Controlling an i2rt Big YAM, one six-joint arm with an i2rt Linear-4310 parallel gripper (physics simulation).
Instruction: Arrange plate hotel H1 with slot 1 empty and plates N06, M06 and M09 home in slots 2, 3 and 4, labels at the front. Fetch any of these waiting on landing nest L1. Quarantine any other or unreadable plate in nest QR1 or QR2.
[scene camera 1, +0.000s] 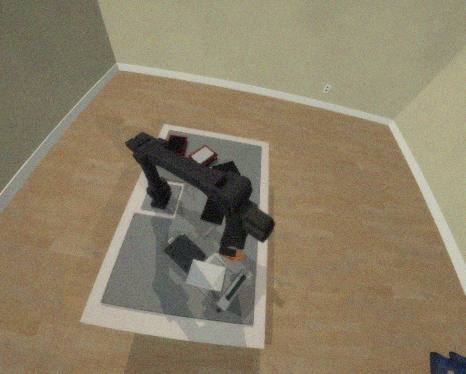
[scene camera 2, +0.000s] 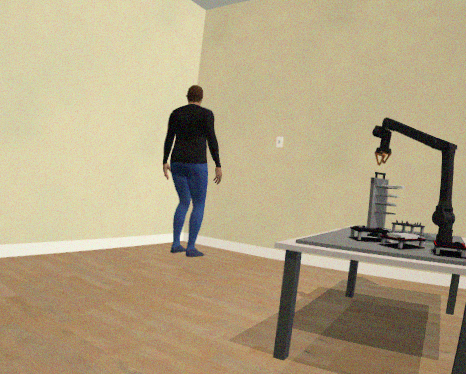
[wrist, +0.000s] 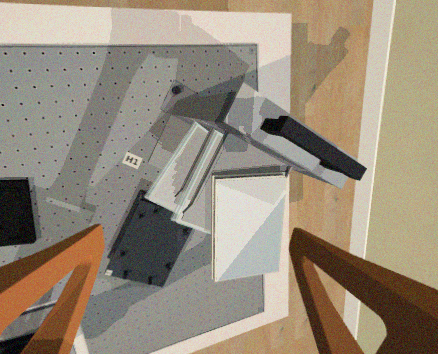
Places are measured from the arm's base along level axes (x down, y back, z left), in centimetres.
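Where they show: gripper, fingertip midpoint: (scene camera 1: 235, 247) (scene camera 2: 381, 164) (wrist: 201, 236); arm's base, origin of the base link: (scene camera 1: 161, 199).
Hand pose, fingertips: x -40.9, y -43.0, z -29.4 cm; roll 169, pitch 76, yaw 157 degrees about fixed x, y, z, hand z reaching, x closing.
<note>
Each offset is from my fingertips to the top centre of the thing. "pt": to the spot under its first point.
Plate hotel H1 @(pt dy -0.5, dx +8.0, dz -16.2 cm) (scene camera 1: 225, 302) (scene camera 2: 378, 202) (wrist: 297, 151) is a grey tower with a black top handle and thin shelves. A flat white panel @(dy +7.3, dx +11.6, dz -8.7 cm) (scene camera 1: 206, 275) (wrist: 250, 225) at its upper level is turned askew to the clear shelves below; I cannot tell whether it is a plate. No plate label is readable. My gripper (scene camera 1: 232, 255) (scene camera 2: 382, 162) (wrist: 201, 236) is open and empty, above the hotel. A white plate @(dy +26.9, dx +34.9, dz +64.0 cm) (scene camera 1: 203, 154) (scene camera 2: 403, 235) sits on a red-edged nest. Another red-edged nest @(dy +46.9, dx +35.7, dz +69.0 cm) (scene camera 1: 177, 144) looks black. Nest names cannot be read.
A dark pegged nest @(dy +20.1, dx +32.7, dz +1.7 cm) (scene camera 1: 185, 252) (wrist: 150, 240) stands beside the hotel, near the H1 label @(pt dy +3.8, dx +40.3, dz +3.7 cm) (wrist: 132, 160). A black block @(dy +11.0, dx +38.5, dz +30.0 cm) (scene camera 1: 213, 210) stands near the arm. The tall handle @(pt dy -3.1, dx +4.3, dz -10.6 cm) (wrist: 320, 147) rises at the hotel's back. A person (scene camera 2: 192, 135) stands on the floor away from the table.
</note>
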